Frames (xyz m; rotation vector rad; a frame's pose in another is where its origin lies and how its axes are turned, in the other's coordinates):
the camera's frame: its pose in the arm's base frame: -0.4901 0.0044 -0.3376 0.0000 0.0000 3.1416
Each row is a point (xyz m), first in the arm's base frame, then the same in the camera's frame.
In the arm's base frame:
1: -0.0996 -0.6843 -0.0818
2: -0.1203 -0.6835 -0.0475
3: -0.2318 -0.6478 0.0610
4: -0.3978 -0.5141 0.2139
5: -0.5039 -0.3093 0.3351
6: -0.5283 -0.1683 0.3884
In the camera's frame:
1: -0.3905 0.6887 0.2558
2: -0.3698 0.6879 0.2901
3: -0.2583 0.6522 0.3986
4: -0.0923 0.5185 0.5515
5: 0.0138 0.3137 0.6727
6: 0.0382 0.1727 0.7260

